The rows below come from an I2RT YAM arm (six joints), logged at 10 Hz.
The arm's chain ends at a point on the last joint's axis. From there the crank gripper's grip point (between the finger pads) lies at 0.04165 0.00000 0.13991 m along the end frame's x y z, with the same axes.
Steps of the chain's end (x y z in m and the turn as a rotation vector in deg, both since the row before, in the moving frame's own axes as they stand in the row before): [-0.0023, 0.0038, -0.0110, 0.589, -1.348, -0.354]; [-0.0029, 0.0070, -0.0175, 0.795, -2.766, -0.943]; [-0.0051, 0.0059, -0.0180, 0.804, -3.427, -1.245]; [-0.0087, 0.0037, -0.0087, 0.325, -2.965, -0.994]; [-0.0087, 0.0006, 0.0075, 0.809, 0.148, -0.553]
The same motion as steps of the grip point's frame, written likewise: [-0.0056, 0.0021, -0.0101, 0.589, -1.348, -0.354]; [-0.0097, 0.0044, -0.0157, 0.795, -2.766, -0.943]; [-0.0136, 0.0031, -0.0158, 0.804, -3.427, -1.245]; [-0.0160, 0.0022, -0.0067, 0.325, -2.965, -0.994]; [-0.0084, -0.0018, 0.0074, 0.809, 0.148, -0.553]
